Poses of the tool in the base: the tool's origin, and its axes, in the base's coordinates. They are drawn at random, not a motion.
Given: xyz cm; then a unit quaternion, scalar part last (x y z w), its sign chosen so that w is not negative.
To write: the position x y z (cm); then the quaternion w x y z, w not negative. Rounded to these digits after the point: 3 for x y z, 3 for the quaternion.
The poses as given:
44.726 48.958 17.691 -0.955 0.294 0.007 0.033
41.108 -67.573 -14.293 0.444 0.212 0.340 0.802
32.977 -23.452 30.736 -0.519 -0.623 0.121 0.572
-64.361 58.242 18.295 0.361 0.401 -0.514 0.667
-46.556 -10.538 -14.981 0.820 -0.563 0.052 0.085
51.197 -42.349 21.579 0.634 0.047 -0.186 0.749
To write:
44.726 48.958 17.691 0.033 -0.955 0.294 0.007
41.108 -67.573 -14.293 0.802 0.444 0.212 0.340
32.977 -23.452 30.736 0.572 -0.519 -0.623 0.121
-64.361 58.242 18.295 0.667 0.361 0.401 -0.514
-46.556 -10.538 -14.981 0.085 0.820 -0.563 0.052
51.197 -42.349 21.579 0.749 0.634 0.047 -0.186

